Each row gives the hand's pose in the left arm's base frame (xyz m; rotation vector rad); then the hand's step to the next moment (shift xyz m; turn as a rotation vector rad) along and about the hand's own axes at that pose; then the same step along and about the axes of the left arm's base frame.
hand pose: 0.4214 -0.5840 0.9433 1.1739 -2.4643 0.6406
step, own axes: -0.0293 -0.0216 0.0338 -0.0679 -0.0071 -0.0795
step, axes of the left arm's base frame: 0.0312 -0.0112 -0.0370 0.0549 0.0815 0.0363
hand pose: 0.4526 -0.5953 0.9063 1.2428 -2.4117 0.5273
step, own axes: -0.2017 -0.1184 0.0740 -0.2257 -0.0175 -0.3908
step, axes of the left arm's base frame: 0.1952 0.0386 -0.1435 0.1973 0.3359 0.2285
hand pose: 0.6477 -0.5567 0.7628 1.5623 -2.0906 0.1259
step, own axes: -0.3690 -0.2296 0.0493 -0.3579 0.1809 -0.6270
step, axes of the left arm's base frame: 0.2658 0.2259 -0.2638 0.1243 0.6041 0.4166
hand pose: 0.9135 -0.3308 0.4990 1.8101 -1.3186 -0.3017
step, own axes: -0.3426 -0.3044 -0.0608 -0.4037 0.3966 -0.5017
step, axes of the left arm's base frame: 0.0976 0.3511 -0.2845 -0.1157 0.5653 0.4888
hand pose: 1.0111 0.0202 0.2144 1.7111 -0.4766 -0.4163
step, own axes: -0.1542 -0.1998 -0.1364 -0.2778 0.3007 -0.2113
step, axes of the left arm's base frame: -0.0429 0.2281 -0.1687 -0.1517 0.2728 0.3388
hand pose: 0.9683 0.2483 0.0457 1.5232 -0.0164 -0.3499
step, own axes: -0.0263 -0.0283 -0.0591 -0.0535 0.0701 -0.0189
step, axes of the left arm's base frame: -0.0176 0.0634 -0.0256 -0.0316 0.0315 0.0784
